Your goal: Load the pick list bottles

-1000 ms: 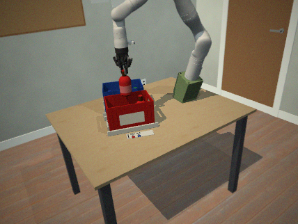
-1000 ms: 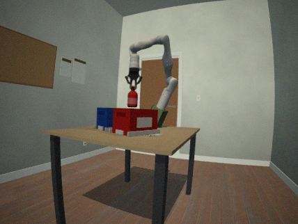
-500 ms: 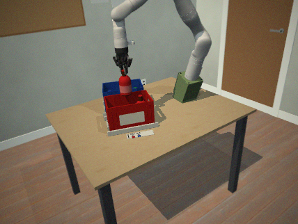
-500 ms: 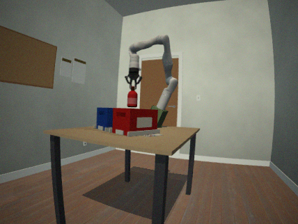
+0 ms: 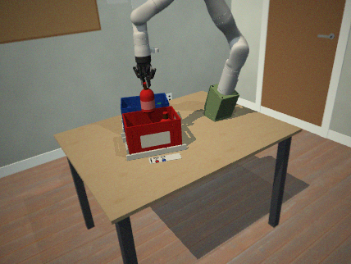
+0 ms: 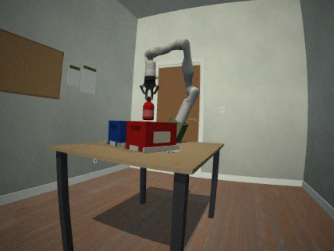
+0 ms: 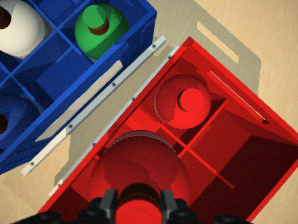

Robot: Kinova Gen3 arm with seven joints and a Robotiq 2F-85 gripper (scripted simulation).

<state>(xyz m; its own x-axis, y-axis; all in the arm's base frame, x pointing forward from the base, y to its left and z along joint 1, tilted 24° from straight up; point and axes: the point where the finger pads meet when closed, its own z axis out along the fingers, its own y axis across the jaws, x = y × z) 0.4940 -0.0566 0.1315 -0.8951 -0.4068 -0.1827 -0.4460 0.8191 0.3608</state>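
The red crate is 1 cm ahead of my hand, 4 cm to the left of it and 25 cm below it. The rest, counted from my hand: blue crate (5 cm behind, 19 cm to the right, 25 cm below); green-label bottle (12 cm behind, 12 cm to the right, 25 cm below); blue-label bottle (5 cm ahead, 17 cm to the right, 25 cm below).
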